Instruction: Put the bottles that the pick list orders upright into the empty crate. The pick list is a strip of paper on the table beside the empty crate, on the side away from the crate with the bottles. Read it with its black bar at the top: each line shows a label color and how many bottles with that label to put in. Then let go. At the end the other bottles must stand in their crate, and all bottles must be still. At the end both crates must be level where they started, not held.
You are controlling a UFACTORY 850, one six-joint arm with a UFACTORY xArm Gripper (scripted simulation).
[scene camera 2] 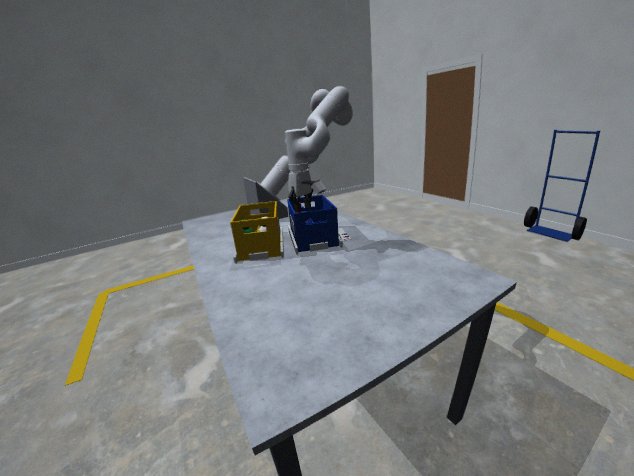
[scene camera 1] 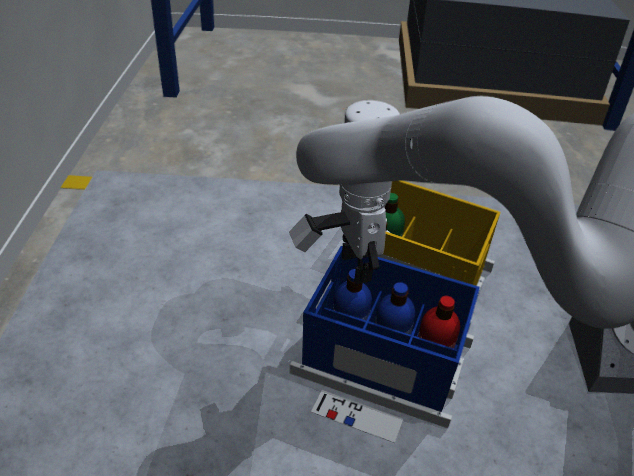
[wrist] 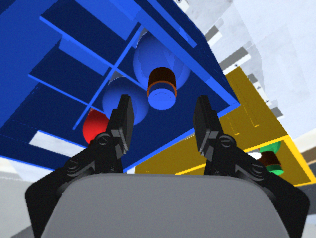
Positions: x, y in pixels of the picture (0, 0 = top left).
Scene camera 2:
gripper: 303, 210
yellow crate: 268, 241
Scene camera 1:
gripper: 356, 269
yellow crate: 430, 217
red-label bottle: 440, 324
blue bottle: 396, 311
blue bottle: 355, 300
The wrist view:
gripper: 163, 106
blue bottle: 119, 84
blue bottle: 157, 69
